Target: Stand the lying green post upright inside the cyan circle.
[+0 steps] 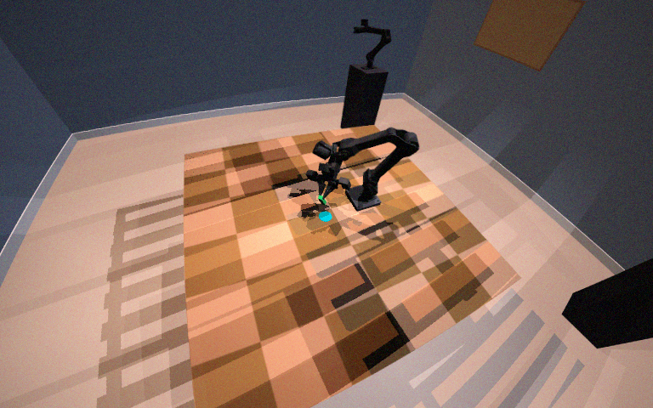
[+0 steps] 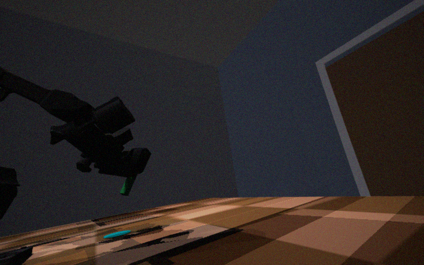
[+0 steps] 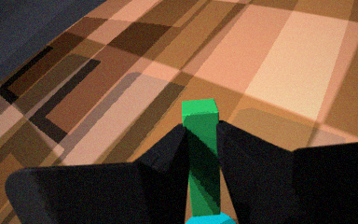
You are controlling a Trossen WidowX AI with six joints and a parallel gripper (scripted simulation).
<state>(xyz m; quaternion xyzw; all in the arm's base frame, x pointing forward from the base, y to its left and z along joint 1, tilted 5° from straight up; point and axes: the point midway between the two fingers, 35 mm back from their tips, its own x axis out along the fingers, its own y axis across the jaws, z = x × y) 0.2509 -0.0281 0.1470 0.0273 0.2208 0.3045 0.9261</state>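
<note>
My gripper tip is now 14 cm above the cyan circle and 4 cm past it. Also, from my gripper tip: green post 2 cm below, 1 cm behind.
</note>
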